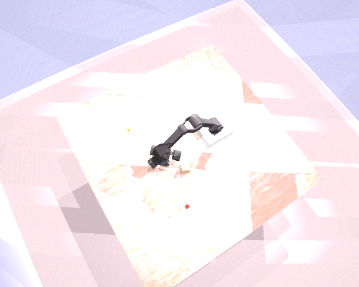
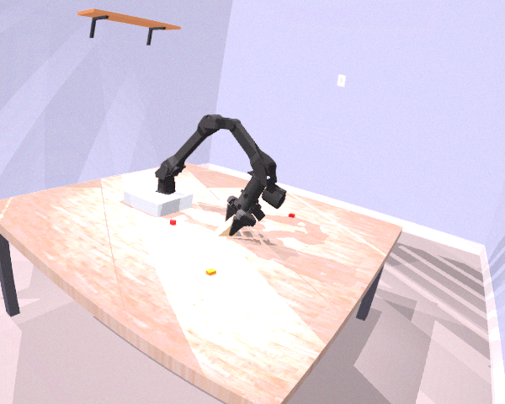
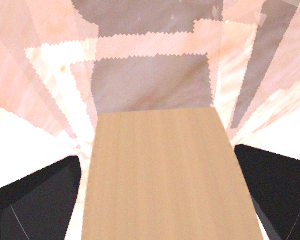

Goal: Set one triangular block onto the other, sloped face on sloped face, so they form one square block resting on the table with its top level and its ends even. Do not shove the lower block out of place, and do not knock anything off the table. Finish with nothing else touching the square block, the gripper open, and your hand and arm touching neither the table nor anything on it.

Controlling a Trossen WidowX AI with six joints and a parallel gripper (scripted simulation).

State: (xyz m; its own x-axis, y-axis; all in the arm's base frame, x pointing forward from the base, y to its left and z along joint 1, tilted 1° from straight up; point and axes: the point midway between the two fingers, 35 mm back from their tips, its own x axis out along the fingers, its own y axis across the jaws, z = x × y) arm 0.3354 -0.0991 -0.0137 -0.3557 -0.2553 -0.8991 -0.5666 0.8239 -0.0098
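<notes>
Right now the triangular block is 10 mm ahead of my gripper tip and 10 mm above it. From my gripper tip the other things lie so: small yellow block: 70 mm ahead, 290 mm to the right.
</notes>
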